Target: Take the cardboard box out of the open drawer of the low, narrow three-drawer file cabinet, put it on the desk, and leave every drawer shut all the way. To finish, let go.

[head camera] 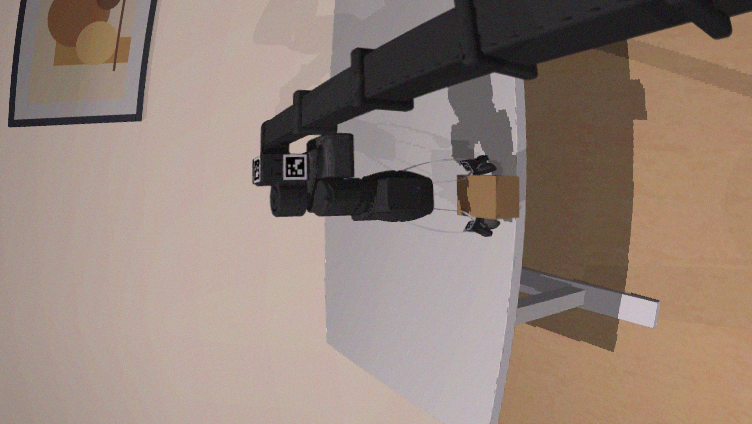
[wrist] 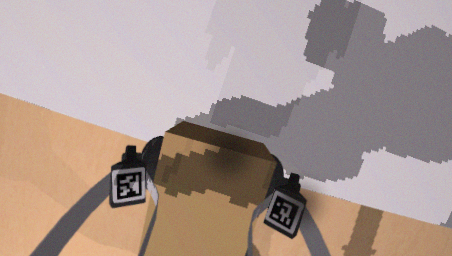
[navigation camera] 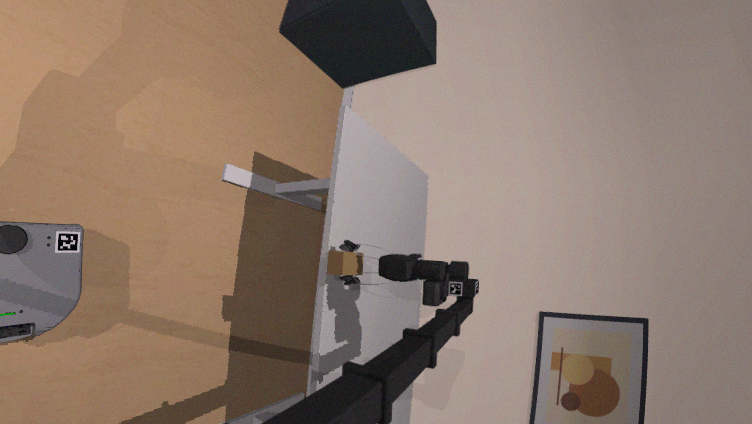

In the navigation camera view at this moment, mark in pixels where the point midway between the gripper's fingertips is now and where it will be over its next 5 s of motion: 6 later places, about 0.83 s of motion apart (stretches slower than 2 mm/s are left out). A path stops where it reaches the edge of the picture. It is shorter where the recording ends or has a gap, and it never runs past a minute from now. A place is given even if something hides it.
The gripper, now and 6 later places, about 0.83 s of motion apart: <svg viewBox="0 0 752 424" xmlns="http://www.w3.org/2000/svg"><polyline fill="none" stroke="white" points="340,261 328,263 296,265 254,269 200,273 163,276 153,309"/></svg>
